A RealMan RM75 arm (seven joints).
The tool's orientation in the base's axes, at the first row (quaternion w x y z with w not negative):
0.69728, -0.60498, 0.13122, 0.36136
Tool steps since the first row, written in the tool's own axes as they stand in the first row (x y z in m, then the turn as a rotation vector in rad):
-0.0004, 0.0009, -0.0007, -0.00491, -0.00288, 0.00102
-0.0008, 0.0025, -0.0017, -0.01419, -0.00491, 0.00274
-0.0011, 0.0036, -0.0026, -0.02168, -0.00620, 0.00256
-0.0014, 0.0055, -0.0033, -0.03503, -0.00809, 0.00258
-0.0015, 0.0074, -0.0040, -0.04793, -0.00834, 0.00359
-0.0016, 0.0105, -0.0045, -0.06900, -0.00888, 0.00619
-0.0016, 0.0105, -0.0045, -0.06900, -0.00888, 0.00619
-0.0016, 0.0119, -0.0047, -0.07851, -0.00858, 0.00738
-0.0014, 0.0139, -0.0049, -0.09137, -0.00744, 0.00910
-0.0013, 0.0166, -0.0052, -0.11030, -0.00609, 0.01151
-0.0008, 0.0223, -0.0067, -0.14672, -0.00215, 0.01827
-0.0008, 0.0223, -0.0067, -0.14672, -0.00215, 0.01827
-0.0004, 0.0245, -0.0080, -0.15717, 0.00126, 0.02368
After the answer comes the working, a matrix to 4 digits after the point.
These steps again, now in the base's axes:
-0.0007, -0.0008, -0.0006, -0.00181, -0.00076, 0.00544
-0.0018, -0.0019, -0.0018, -0.00744, -0.00236, 0.01312
-0.0025, -0.0028, -0.0026, -0.01181, -0.00512, 0.01869
-0.0038, -0.0035, -0.0040, -0.01997, -0.00973, 0.02839
-0.0049, -0.0042, -0.0055, -0.02915, -0.01323, 0.03681
-0.0069, -0.0047, -0.0079, -0.04429, -0.01807, 0.05089
-0.0069, -0.0047, -0.0079, -0.04429, -0.01807, 0.05089
-0.0078, -0.0049, -0.0090, -0.05149, -0.02023, 0.05684
-0.0090, -0.0050, -0.0107, -0.06174, -0.02305, 0.06437
-0.0106, -0.0052, -0.0128, -0.07659, -0.02731, 0.07566
-0.0136, -0.0064, -0.0178, -0.10657, -0.03351, 0.09688
-0.0136, -0.0064, -0.0178, -0.10657, -0.03351, 0.09688
-0.0145, -0.0075, -0.0200, -0.11757, -0.03202, 0.10207

The tool's axes in the first row as the columns of a matrix, in the base's axes (rounded; the answer above uses it unrounded):
0.7044, -0.6627, -0.2542
0.3452, 0.0068, 0.9385
-0.6202, -0.7488, 0.2336

